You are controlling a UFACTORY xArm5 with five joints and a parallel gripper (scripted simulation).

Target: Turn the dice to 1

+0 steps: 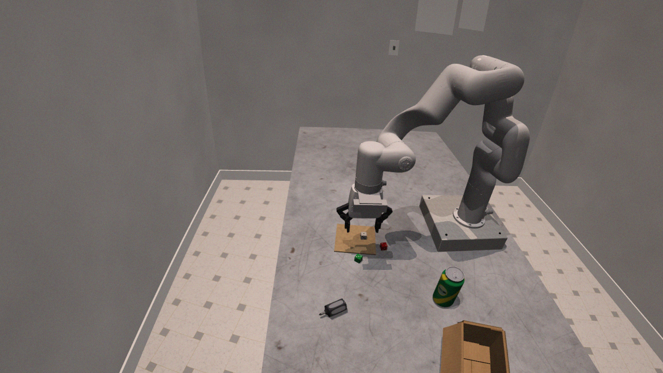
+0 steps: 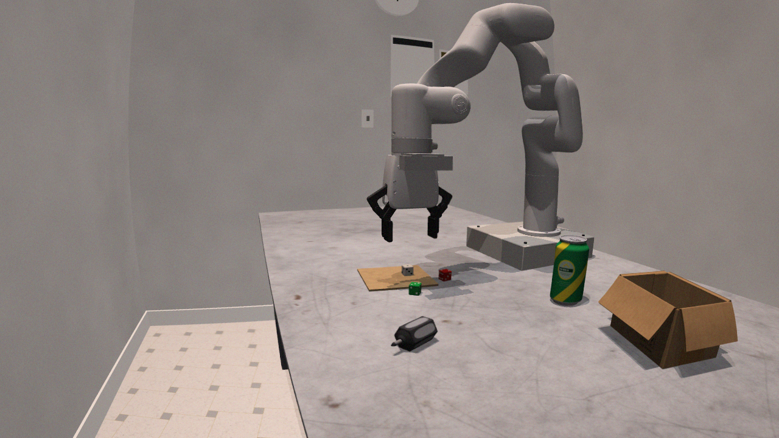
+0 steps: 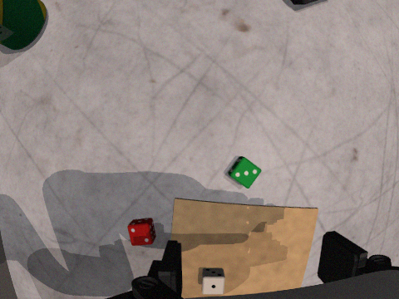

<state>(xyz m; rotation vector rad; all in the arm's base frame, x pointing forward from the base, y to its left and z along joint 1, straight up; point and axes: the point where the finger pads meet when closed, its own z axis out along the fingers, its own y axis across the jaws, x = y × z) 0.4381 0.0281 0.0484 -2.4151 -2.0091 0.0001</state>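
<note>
The green die lies 2 cm ahead of my hand, 4 cm to the left of it and 10 cm below it. The rest, counted from my hand: tan mat: 6 cm to the right, 10 cm below; then red die: 8 cm behind, 10 cm below; then white die: 3 cm behind, 6 cm to the right, 9 cm below.
</note>
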